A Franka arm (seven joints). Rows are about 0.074 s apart.
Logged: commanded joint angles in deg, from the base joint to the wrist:
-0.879 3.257 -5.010 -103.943 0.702 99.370 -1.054
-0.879 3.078 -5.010 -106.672 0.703 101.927 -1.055
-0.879 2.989 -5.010 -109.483 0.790 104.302 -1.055
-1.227 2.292 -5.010 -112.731 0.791 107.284 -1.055
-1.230 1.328 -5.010 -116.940 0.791 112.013 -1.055
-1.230 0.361 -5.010 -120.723 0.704 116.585 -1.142
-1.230 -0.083 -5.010 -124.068 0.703 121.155 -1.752
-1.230 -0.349 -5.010 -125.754 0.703 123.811 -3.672
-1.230 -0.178 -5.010 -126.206 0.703 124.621 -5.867
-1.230 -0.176 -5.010 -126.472 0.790 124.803 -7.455
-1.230 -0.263 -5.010 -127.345 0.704 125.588 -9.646
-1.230 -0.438 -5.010 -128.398 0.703 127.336 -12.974
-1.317 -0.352 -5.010 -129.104 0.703 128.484 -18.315
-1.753 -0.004 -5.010 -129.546 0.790 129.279 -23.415
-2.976 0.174 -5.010 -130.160 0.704 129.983 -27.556
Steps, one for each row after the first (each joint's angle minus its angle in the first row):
0.000 -0.179 0.000 -2.729 0.001 2.557 -0.001
0.000 -0.268 0.000 -5.540 0.088 4.932 -0.001
-0.348 -0.965 0.000 -8.788 0.089 7.914 -0.001
-0.351 -1.929 0.000 -12.997 0.089 12.643 -0.001
-0.351 -2.896 0.000 -16.780 0.002 17.215 -0.088
-0.351 -3.340 0.000 -20.125 0.001 21.785 -0.698
-0.351 -3.606 0.000 -21.811 0.001 24.441 -2.618
-0.351 -3.435 0.000 -22.263 0.001 25.251 -4.813
-0.351 -3.433 0.000 -22.529 0.088 25.433 -6.401
-0.351 -3.520 0.000 -23.402 0.002 26.218 -8.592
-0.351 -3.695 0.000 -24.455 0.001 27.966 -11.920
-0.438 -3.609 0.000 -25.161 0.001 29.114 -17.261
-0.874 -3.261 0.000 -25.603 0.088 29.909 -22.361
-2.097 -3.083 0.000 -26.217 0.002 30.613 -26.502

